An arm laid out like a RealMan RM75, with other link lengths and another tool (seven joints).
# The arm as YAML. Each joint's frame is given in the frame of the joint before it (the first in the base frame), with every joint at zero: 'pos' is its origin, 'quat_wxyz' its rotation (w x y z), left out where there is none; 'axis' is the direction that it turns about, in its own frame. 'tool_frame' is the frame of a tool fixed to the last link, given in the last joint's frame.
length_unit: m
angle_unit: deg
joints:
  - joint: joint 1
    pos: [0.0, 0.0, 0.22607]
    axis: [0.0, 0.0, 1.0]
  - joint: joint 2
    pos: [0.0, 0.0, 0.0]
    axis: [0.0, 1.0, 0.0]
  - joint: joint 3
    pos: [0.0, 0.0, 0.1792]
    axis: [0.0, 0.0, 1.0]
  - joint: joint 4
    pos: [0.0, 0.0, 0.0]
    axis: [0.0, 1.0, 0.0]
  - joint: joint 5
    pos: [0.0, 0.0, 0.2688]
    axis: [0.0, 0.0, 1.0]
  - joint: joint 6
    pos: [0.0, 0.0, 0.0]
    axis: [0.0, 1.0, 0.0]
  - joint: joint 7
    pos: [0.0, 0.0, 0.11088]
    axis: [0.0, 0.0, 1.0]
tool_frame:
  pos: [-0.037, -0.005, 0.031]
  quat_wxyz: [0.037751, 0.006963, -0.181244, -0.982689]
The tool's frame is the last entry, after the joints.
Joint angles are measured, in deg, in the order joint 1, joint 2, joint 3, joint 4, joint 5, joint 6, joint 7. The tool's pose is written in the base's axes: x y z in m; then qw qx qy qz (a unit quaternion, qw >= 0). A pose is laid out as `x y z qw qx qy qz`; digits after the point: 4 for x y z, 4 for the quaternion.
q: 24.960, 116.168, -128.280, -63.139, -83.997, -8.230, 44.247
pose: 0.0500 0.3228 -0.1584 0.0684 -0.2916 0.9408 0.1586
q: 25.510, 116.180, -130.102, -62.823, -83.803, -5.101, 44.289
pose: 0.0498 0.3213 -0.1629 0.0781 -0.2942 0.9374 0.1693
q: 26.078, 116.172, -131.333, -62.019, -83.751, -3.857, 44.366
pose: 0.0528 0.3192 -0.1675 0.0863 -0.2974 0.9358 0.1686
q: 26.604, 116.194, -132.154, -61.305, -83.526, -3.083, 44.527
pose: 0.0549 0.3180 -0.1707 0.0911 -0.2981 0.9353 0.1673
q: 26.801, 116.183, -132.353, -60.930, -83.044, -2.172, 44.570
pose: 0.0565 0.3198 -0.1705 0.0938 -0.2934 0.9356 0.1724
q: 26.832, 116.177, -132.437, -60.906, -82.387, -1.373, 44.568
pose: 0.0565 0.3214 -0.1696 0.0932 -0.2876 0.9364 0.1781
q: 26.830, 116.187, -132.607, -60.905, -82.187, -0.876, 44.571
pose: 0.0565 0.3217 -0.1696 0.0937 -0.2858 0.9364 0.1807
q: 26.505, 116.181, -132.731, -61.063, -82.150, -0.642, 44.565
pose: 0.0574 0.3211 -0.1696 0.0937 -0.2837 0.9368 0.1818
